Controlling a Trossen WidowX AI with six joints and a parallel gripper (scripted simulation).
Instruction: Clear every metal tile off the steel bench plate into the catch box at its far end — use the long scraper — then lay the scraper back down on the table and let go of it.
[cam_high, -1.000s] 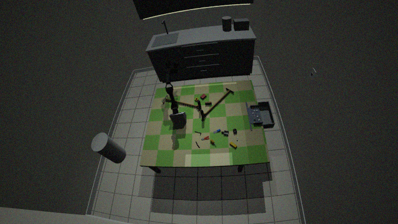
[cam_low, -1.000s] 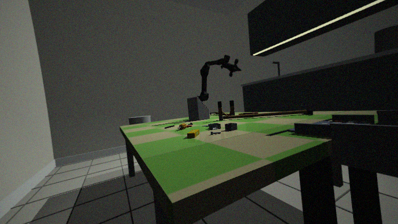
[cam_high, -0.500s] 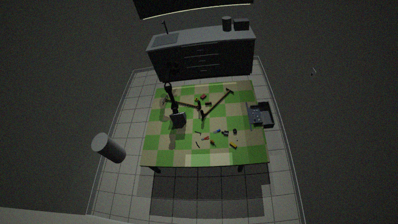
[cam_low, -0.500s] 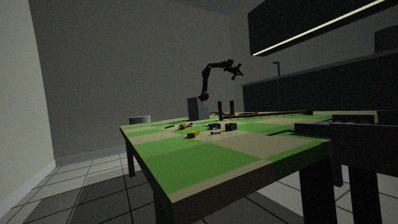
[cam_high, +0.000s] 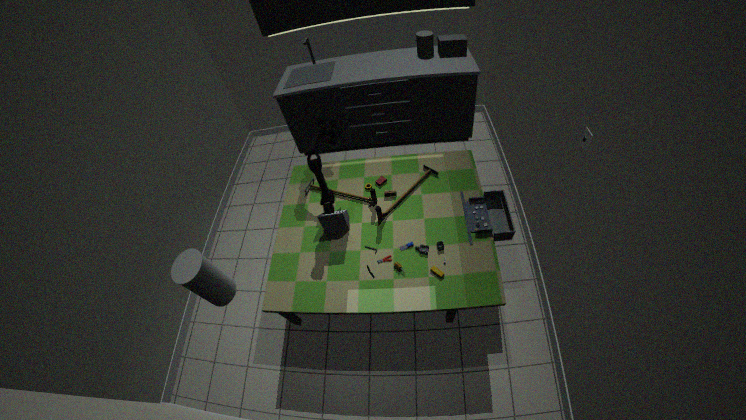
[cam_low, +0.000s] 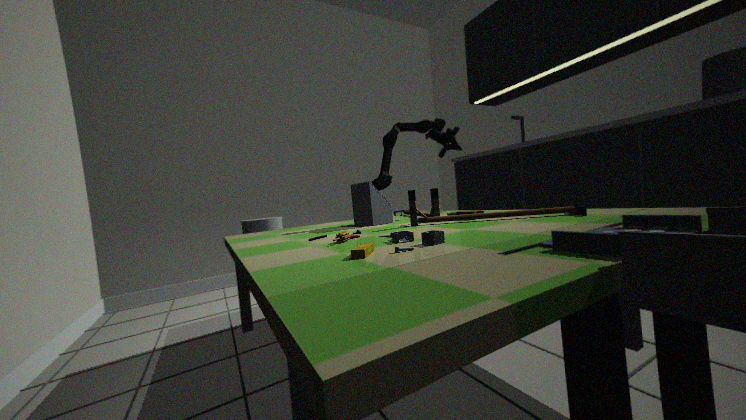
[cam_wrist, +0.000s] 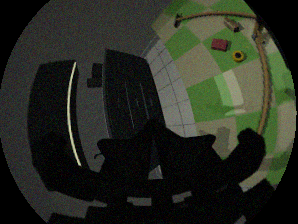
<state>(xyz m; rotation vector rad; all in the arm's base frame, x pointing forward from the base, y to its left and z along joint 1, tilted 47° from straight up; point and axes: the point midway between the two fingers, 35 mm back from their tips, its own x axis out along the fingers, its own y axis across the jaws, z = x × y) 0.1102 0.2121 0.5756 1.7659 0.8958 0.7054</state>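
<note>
Right now my gripper tip is 41 cm short of the long scraper, 42 cm to the left of it and 29 cm above it. Round my gripper tip: yellow ring: 14 cm ahead, 29 cm to the right, 35 cm below; blue piece: 35 cm ahead, 85 cm to the right, 35 cm below; red block: 24 cm ahead, 26 cm to the right, 35 cm below.
</note>
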